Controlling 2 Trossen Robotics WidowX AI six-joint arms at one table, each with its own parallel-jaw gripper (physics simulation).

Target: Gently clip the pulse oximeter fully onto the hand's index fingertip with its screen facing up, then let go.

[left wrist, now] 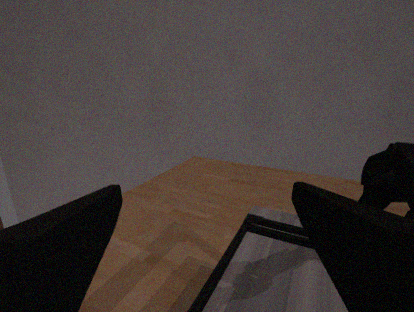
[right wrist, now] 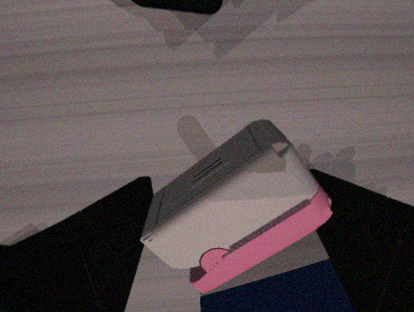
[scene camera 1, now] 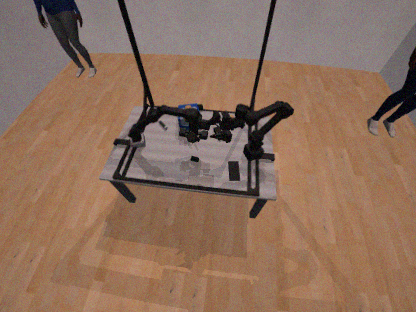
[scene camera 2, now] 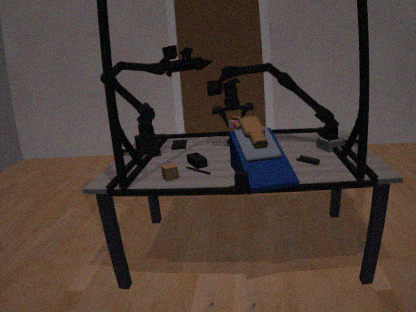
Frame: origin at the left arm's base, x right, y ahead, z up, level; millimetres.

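Seen in the pictures: left gripper, fingertip midpoint: (left wrist: 208,192) (scene camera 1: 206,130) (scene camera 2: 208,61); right gripper, fingertip midpoint: (right wrist: 227,183); left arm's base at its link origin: (scene camera 1: 254,147) (scene camera 2: 146,136); right arm's base at its link origin: (scene camera 1: 136,138) (scene camera 2: 330,138).
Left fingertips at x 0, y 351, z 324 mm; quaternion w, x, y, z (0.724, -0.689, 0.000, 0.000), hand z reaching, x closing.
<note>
Offsets run from my left fingertips to a thing's top centre. "spot": to the spot under its first point.
The pulse oximeter @[dy +24, dx +198, dz -273 mm] (right wrist: 240,200), white with a pink lower part and a grey slotted face, sits tilted between the fingers of my right gripper (right wrist: 227,183) (scene camera 2: 233,121), which is shut on it. In scene camera 2 a bit of pink shows beside the fingers of the tan hand (scene camera 2: 254,132), at their left. Whether it touches the index fingertip cannot be told. The hand lies on a grey pad @[spot: dy -42, dx +557, dz -330 mm] (scene camera 2: 265,153) on a blue ramp (scene camera 2: 270,174) (right wrist: 280,287). In scene camera 1 my right arm covers much of the hand. My left gripper (left wrist: 208,192) (scene camera 2: 207,62) is open and empty, raised high.
A wooden cube @[dy -349, dx +366, dz -369 mm] (scene camera 2: 170,172), a dark box @[dy -203, dx +272, dz -384 mm] (scene camera 2: 197,160) and a thin dark stick @[dy -234, dx +351, dz -410 mm] (scene camera 2: 198,170) lie left of the ramp. A dark cylinder @[dy +184, dx +529, dz -392 mm] (scene camera 2: 308,160) (scene camera 1: 163,125) lies on its other side. A flat dark panel @[dy -169, dx -68, dz -411 mm] (scene camera 1: 234,170) (scene camera 2: 179,144) lies near the left arm's base.
</note>
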